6 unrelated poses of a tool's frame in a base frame.
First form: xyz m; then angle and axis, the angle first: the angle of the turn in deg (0 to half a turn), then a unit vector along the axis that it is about.
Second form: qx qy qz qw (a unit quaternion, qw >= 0); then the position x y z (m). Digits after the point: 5 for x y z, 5 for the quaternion.
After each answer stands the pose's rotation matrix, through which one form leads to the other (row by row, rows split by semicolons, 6 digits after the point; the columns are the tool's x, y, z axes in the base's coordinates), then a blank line. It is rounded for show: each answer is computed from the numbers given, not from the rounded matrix.
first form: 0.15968, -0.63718, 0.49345, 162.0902, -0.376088, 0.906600, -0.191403
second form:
-0.37150, 0.89555, -0.18907, 0.15566, 0.15968, -0.63718, 0.49345
-0.675512 -0.606540 0.419277; -0.724260 0.652475 -0.222989; -0.138317 -0.454297 -0.880047

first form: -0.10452, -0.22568, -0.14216, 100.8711, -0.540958, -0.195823, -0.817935
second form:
-0.41703, -0.15096, -0.63055, 0.63695, -0.10452, -0.22568, -0.14216
0.159227 0.929167 0.333609; -0.677346 -0.143021 0.721629; 0.718227 -0.340871 0.606594

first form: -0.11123, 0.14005, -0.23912, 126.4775, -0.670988, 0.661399, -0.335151
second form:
-0.59912, 0.59056, -0.29925, 0.45027, -0.11123, 0.14005, -0.23912
0.123380 -0.438136 0.890401; -0.977119 0.103008 0.186083; -0.173248 -0.892987 -0.415402

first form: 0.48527, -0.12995, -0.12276, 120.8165, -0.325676, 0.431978, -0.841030
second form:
-0.28320, 0.37563, -0.73133, 0.49382, 0.48527, -0.12995, -0.12276
-0.351890 0.509530 0.785209; -0.935043 -0.230090 -0.269730; 0.043233 -0.829118 0.557399

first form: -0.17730, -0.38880, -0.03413, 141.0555, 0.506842, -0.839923, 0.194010
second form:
0.47785, -0.79188, 0.18291, 0.33335, -0.17730, -0.38880, -0.03413
-0.321069 -0.878754 -0.353137; -0.634857 0.476400 -0.608276; 0.702759 0.028893 -0.710841

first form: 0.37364, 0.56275, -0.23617, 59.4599, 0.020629, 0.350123, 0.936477
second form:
0.01023, 0.17363, 0.46441, 0.86837, 0.37364, 0.56275, -0.23617
0.508351 -0.803010 0.311054; 0.810115 0.568436 0.143504; -0.292050 0.179039 0.939496

